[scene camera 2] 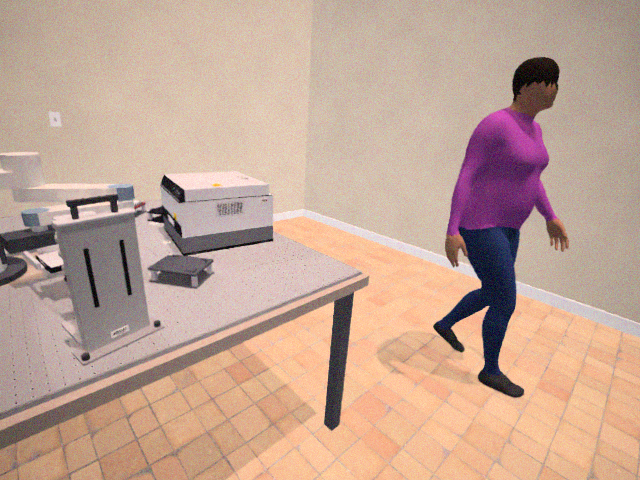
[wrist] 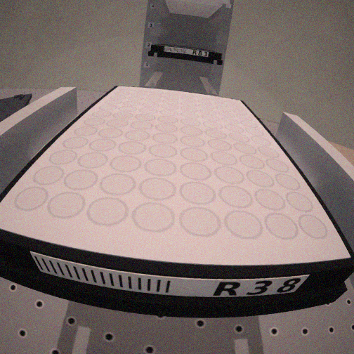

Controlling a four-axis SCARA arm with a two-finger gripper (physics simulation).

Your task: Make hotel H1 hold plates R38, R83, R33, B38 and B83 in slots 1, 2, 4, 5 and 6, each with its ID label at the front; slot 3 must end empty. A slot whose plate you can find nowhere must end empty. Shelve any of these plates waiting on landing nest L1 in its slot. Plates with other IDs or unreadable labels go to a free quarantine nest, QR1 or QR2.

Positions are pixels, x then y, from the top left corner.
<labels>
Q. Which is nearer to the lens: the plate R38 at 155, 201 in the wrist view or the plate R83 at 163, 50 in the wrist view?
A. The plate R38.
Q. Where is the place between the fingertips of the gripper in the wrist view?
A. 178, 113
</labels>
